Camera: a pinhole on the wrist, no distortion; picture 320 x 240 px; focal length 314.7 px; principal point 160.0 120.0 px. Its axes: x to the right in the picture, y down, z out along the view. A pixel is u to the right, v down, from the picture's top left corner.
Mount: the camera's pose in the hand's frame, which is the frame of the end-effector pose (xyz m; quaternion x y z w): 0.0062 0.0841 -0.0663 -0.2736 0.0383 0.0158 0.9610
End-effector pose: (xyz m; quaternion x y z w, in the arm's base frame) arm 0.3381 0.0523 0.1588 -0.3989 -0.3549 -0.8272 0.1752
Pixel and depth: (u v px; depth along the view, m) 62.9 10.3 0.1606
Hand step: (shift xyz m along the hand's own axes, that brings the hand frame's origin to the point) -0.0299 0.1207 0.1032
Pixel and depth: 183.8 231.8 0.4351
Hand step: 0.0593 0.4451 0.2186
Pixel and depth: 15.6 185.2 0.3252
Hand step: -0.1248 0.3113 0.1862
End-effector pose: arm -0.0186 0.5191 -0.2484 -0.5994 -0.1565 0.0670 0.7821
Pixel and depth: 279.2 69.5 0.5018
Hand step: 0.2323 0.2819 0.3855
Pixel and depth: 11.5 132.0 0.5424
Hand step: -0.2147 0.3851 0.4035
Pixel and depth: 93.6 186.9 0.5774
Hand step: -0.0840 0.4916 0.3686
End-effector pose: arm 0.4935 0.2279 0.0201 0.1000 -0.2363 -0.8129 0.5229
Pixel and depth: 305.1 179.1 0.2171
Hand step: 0.1180 0.2341 0.0880
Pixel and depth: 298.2 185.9 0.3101
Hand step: 0.1587 0.3040 0.1512
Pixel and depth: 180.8 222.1 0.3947
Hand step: 0.0513 0.4012 0.1988
